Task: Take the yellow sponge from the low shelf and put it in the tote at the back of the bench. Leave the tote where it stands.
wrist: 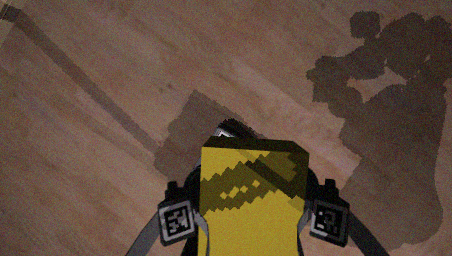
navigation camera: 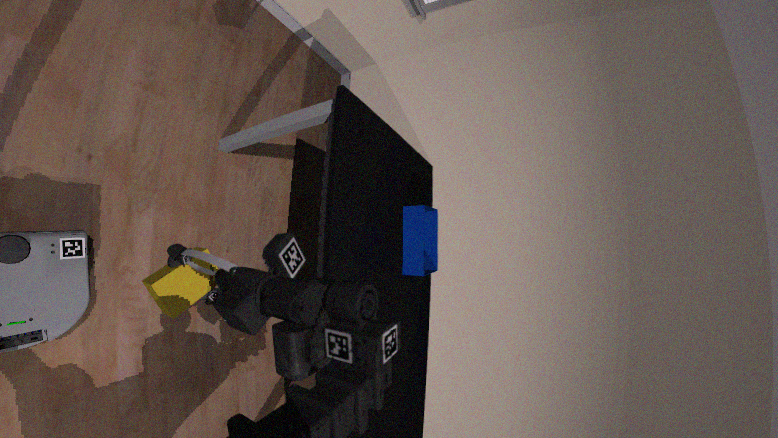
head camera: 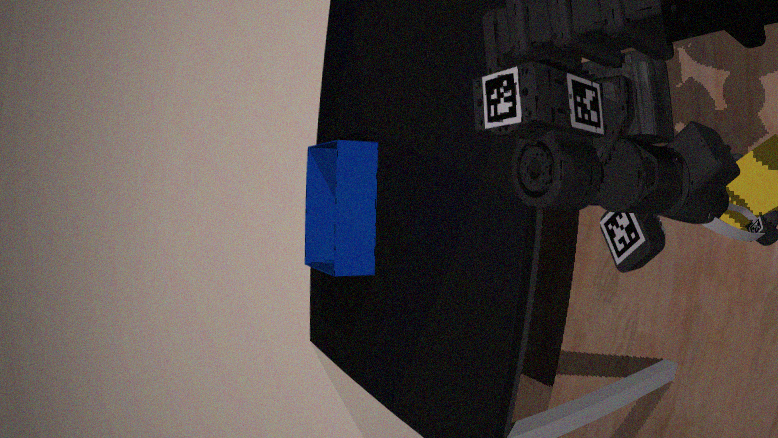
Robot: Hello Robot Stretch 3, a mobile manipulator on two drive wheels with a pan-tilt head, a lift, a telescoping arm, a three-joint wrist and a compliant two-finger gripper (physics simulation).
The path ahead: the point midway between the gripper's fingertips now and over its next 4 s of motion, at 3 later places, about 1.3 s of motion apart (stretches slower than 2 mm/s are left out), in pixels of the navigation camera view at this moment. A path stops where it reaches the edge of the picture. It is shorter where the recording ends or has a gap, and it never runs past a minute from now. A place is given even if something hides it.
My gripper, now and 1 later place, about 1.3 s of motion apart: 187, 274; 167, 346
